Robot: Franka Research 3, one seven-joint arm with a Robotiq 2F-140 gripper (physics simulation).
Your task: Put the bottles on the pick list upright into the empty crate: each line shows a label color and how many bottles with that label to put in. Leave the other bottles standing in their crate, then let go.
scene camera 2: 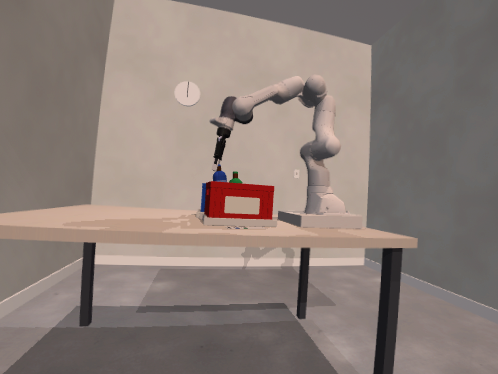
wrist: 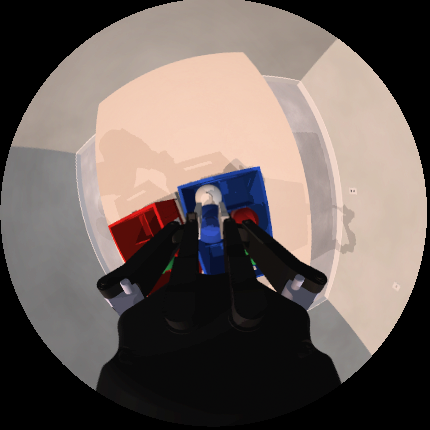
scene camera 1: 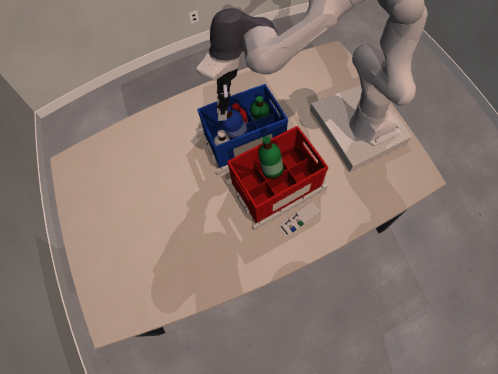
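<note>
My gripper is shut on the neck of a blue bottle. The bottle leans slightly, its lower part inside the blue crate; its base is hidden. A white bottle, a red bottle and a green bottle are in that crate. Another green bottle stands upright in the red crate. The pick list shows blue and green marks; its counts are too small to read.
The crates stand close together on the table, the blue one behind the red one in scene camera 1. The red crate has several unfilled compartments. The robot's base plate is to their right.
</note>
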